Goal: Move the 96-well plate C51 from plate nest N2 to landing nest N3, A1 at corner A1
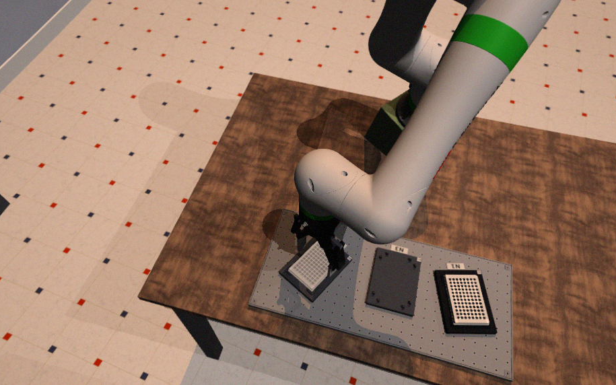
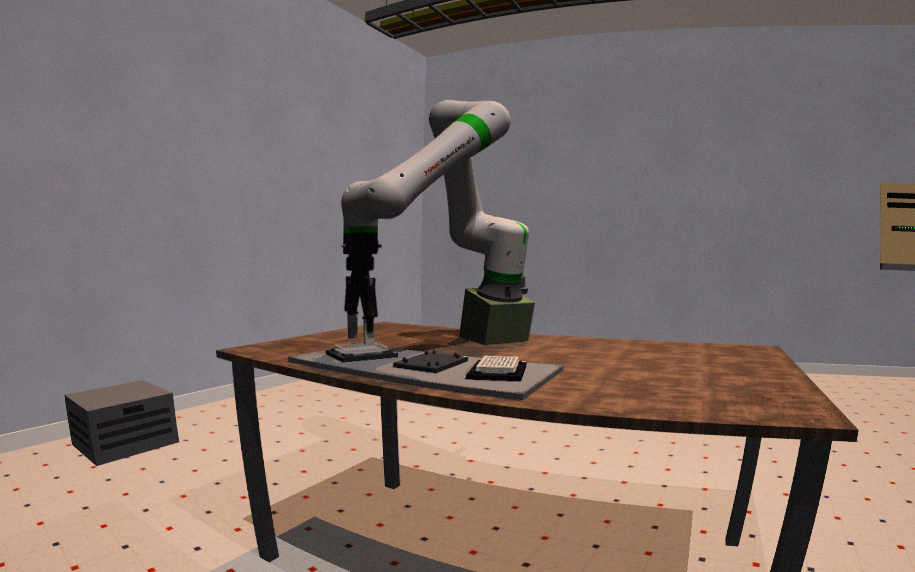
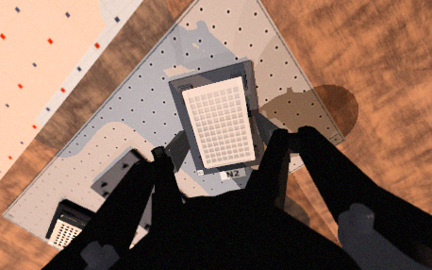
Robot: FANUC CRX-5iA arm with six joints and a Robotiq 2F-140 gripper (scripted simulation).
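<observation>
The white 96-well plate C51 is 5 cm below my hand. Also, from my hand: dark plate nest N2: 6 cm below; N2 label: 9 cm behind, 6 cm below, 4 cm to the left; landing nest N3: 21 cm to the left, 6 cm below, 3 cm behind.
</observation>
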